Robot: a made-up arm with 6 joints.
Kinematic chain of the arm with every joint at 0, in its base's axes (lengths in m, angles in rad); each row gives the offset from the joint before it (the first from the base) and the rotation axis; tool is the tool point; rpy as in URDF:
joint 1: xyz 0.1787 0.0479 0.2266 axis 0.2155 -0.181 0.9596
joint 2: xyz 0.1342 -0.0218 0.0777 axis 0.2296 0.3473 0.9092
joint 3: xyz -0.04 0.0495 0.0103 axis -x
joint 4: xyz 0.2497 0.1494 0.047 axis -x
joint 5: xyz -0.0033 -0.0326 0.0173 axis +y
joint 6: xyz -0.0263 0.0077 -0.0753 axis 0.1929 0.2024 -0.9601
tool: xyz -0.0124 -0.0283 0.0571 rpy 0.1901 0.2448 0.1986
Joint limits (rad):
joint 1: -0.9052..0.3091
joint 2: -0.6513..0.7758
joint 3: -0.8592..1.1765
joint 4: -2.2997..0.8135
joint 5: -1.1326..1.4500
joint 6: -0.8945..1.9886
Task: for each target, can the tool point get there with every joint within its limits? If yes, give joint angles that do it. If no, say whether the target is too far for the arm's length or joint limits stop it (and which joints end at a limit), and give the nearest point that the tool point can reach.
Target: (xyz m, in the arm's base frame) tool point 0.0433 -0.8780 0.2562
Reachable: no: too far | nearest point 0.3599 -0.2968 0.2058 | short by 0.664 m
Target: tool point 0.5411 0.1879 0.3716
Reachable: yes | joints 0.0163 -0.4021 0.4632 0.5582 1.1487 0.7358
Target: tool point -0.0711 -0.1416 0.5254
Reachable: no: joint limits stop it (at a limit: joint 1, joint 2, joint 3, joint 5) | nearest point 0.3636 -0.1762 0.4762 | short by 0.439 m
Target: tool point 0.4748 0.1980 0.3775
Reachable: yes | joints -0.3167 0.5944 -0.6815 -1.3705 -0.6701 -0.2919
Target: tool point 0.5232 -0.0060 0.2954
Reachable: yes | joints -0.2215 -0.5300 0.5204 -1.2394 1.0648 0.4486
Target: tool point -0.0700 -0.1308 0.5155
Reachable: no: joint limits stop it (at a limit: joint 1, joint 2, joint 3, joint 5) | nearest point 0.3635 -0.1765 0.4754 | short by 0.438 m
